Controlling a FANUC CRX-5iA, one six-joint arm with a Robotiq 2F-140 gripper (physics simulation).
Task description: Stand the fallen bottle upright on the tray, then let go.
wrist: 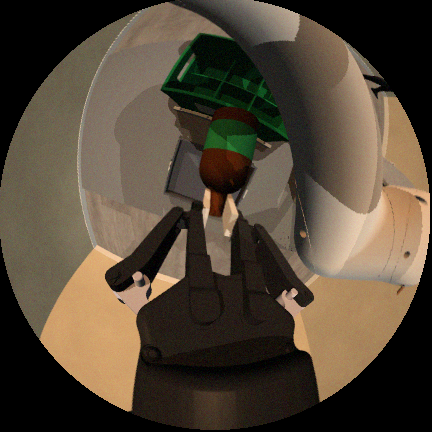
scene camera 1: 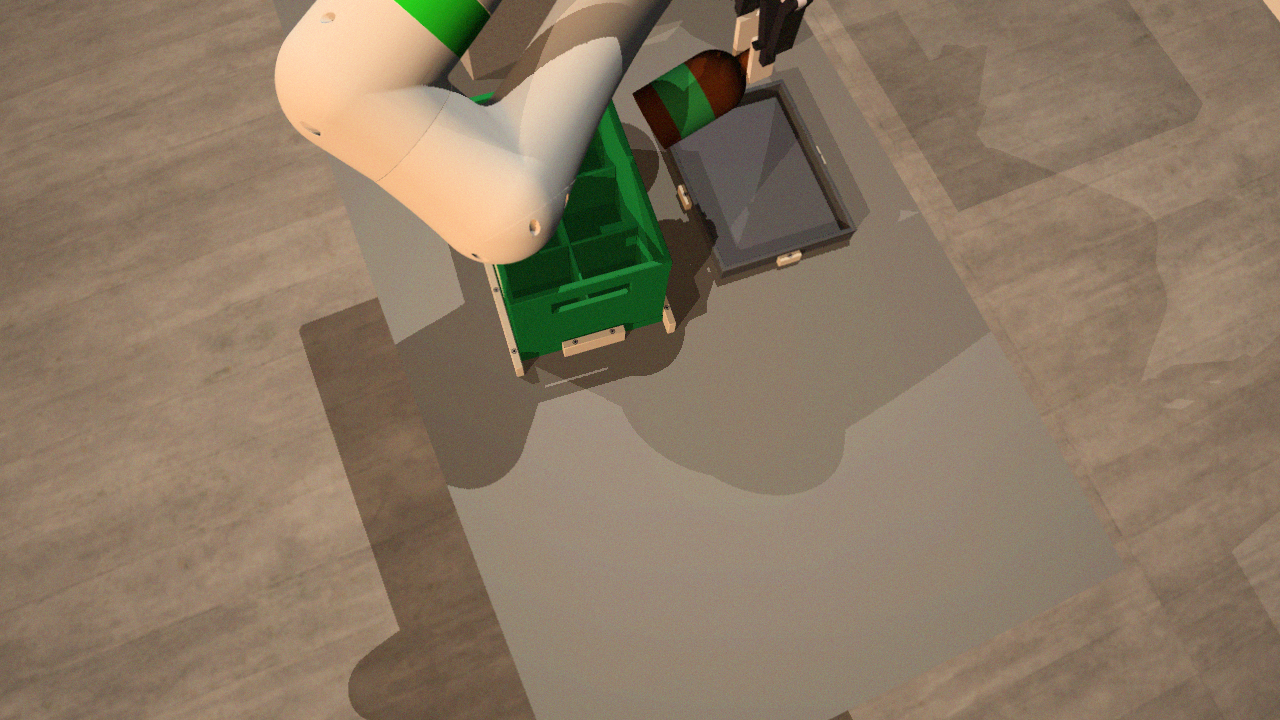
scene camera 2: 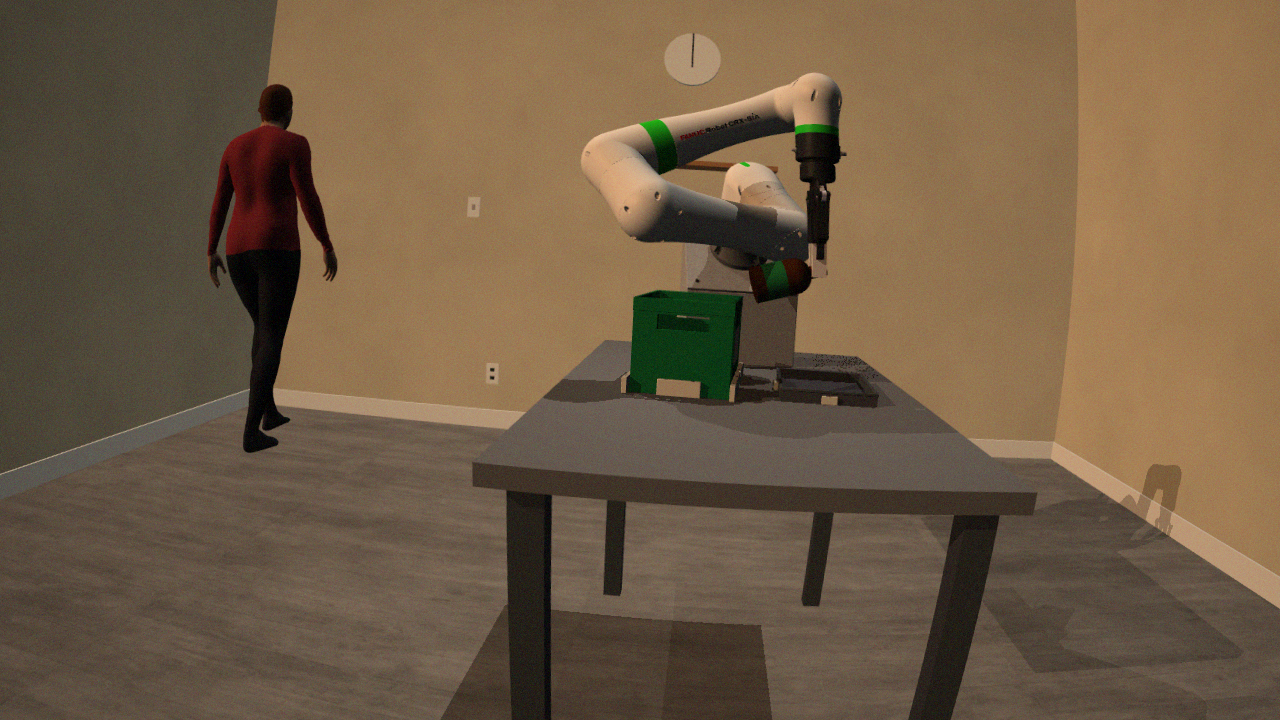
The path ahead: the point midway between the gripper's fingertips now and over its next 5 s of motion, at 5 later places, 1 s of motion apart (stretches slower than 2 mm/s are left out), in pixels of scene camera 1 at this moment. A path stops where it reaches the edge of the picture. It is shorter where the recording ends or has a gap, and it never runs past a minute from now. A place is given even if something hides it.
My gripper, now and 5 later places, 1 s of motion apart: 751,67; 785,73; 803,56; 825,44; 831,37; 829,40
